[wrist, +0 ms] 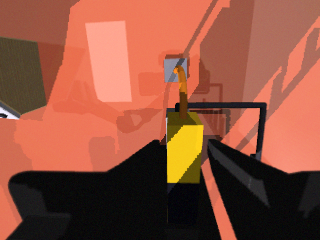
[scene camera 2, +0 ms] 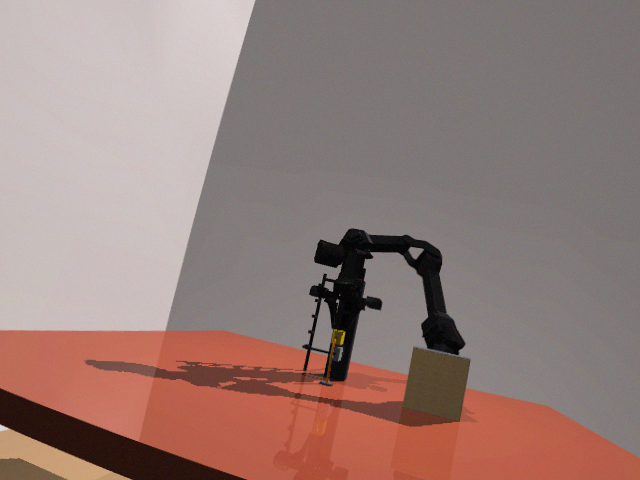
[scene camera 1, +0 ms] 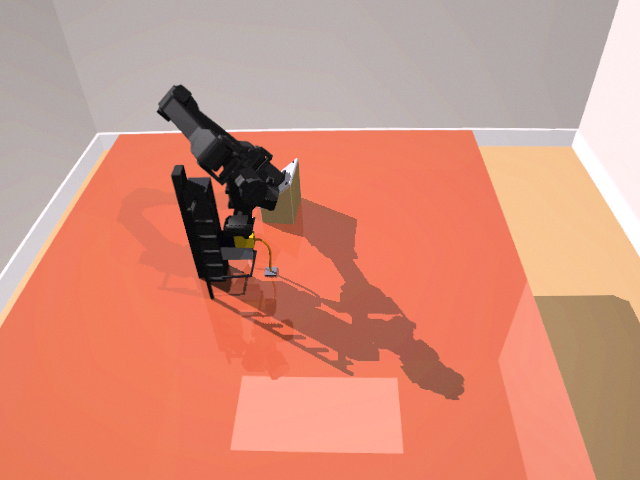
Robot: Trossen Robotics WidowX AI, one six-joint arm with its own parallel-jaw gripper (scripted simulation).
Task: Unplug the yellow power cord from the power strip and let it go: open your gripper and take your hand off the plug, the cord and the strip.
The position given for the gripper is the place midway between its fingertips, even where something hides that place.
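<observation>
Scene camera 1 takes in a black power strip (scene camera 1: 191, 187) along with the gripper (scene camera 1: 247, 233). In scene camera 2 the gripper (scene camera 2: 339, 330) is visible as well, and the wrist view shows the gripper (wrist: 183, 145) too.
</observation>
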